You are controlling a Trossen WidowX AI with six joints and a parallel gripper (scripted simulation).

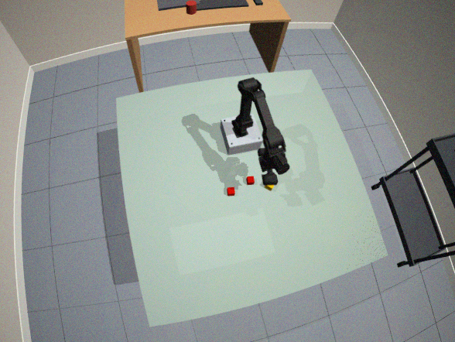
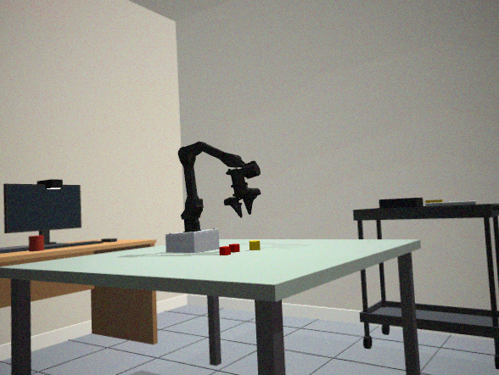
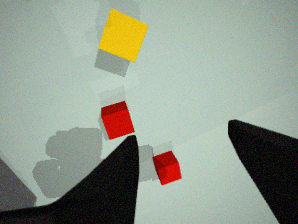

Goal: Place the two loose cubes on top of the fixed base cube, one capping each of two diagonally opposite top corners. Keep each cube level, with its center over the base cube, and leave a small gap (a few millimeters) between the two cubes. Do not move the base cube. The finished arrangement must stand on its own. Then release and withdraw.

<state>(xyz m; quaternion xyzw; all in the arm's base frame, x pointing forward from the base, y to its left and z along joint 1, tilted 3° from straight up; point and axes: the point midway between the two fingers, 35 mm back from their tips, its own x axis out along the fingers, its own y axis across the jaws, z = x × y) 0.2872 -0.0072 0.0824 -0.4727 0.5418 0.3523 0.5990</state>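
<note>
Now: gripper tip 1 cm short of the yellow base cube, 6 cm to the right of it and 13 cm above it.
</note>
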